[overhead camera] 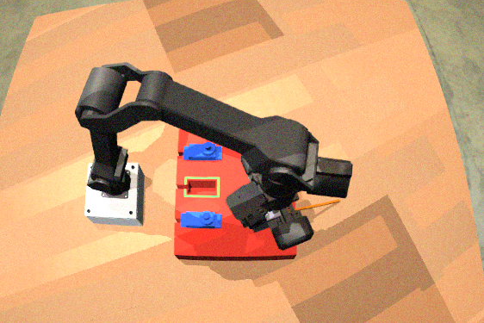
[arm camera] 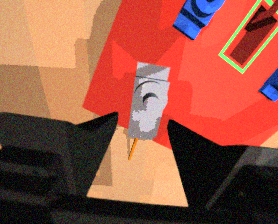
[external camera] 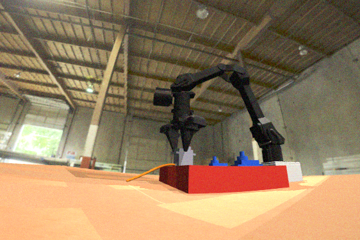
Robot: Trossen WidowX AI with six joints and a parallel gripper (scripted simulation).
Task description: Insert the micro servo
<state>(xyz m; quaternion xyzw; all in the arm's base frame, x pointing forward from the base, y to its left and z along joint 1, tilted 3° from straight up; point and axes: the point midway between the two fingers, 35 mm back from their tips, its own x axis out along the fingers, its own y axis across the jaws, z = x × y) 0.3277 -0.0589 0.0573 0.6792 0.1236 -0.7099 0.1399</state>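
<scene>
The red deck is 70 mm to the left of my gripper tip, 70 mm below it and 30 mm behind it.
</scene>
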